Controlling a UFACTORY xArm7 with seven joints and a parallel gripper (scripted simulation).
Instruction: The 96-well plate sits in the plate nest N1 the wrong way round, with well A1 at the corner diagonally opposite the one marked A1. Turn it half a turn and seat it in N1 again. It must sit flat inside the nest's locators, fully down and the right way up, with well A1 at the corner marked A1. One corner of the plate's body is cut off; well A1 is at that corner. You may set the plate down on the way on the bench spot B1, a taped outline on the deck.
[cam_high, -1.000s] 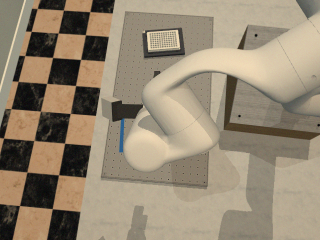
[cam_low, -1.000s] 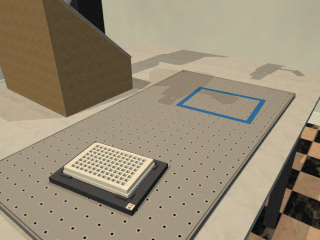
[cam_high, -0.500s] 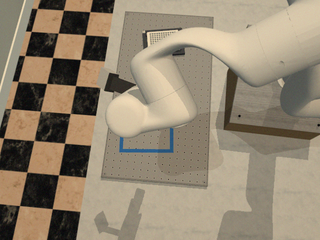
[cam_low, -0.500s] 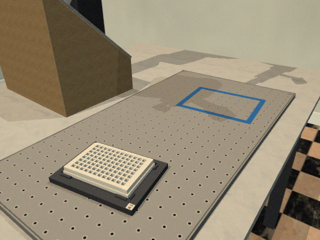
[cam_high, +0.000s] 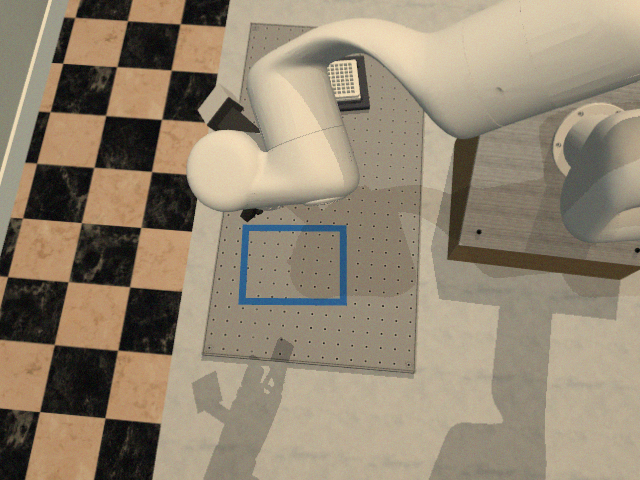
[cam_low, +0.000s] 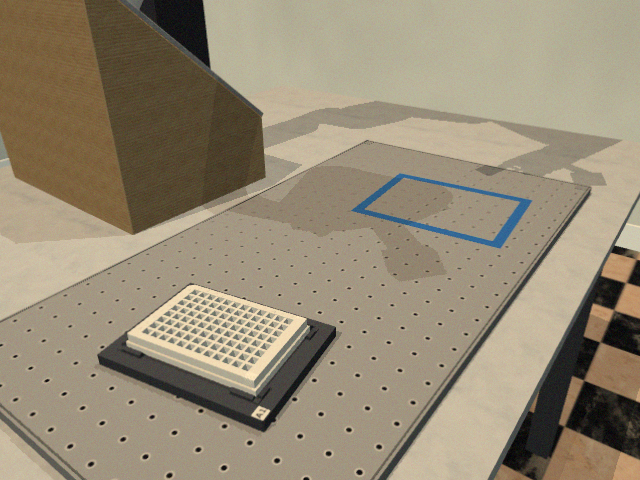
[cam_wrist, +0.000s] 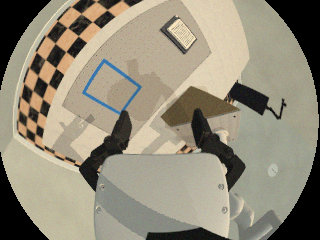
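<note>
Right now my hand is 320 mm to the left of the white 96-well plate, 290 mm above it and 30 mm past it. Round my hand: dark plate nest N1: 320 mm to the right, 300 mm below, 30 mm behind; A1 label: 370 mm to the right, 300 mm below, 50 mm ahead.
</note>
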